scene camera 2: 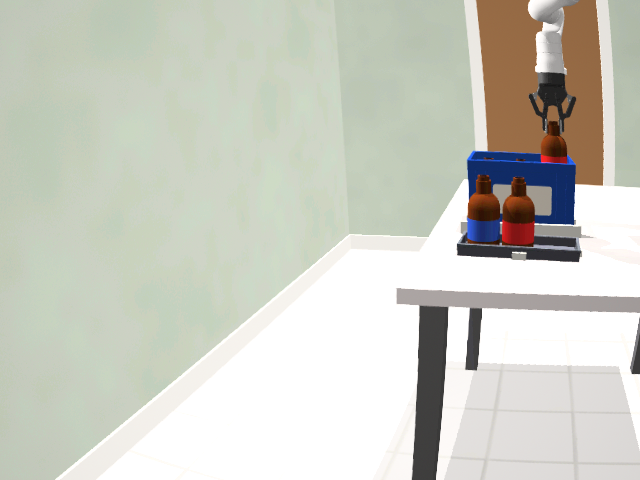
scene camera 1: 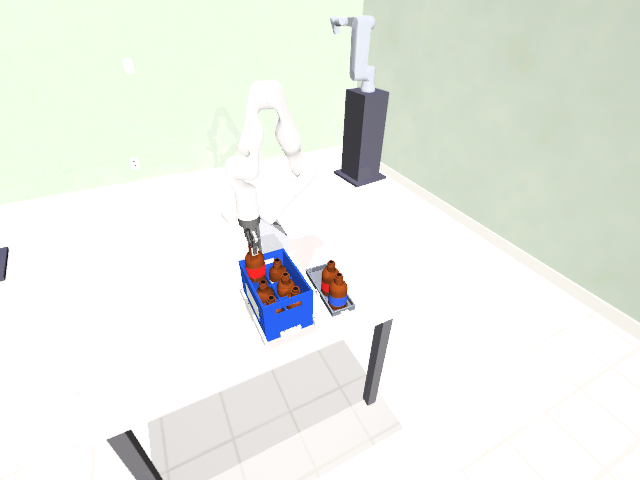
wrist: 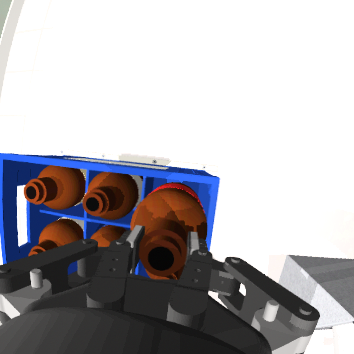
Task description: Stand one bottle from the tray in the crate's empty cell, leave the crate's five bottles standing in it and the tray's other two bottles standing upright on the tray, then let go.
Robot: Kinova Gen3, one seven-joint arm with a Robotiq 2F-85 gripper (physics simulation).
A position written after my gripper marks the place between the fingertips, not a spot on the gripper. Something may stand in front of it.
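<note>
I can see my gripper (scene camera 2: 553, 133), and the same gripper appears again in the wrist view (wrist: 164, 239). There is also a blue-labelled bottle (scene camera 2: 483, 211).
</note>
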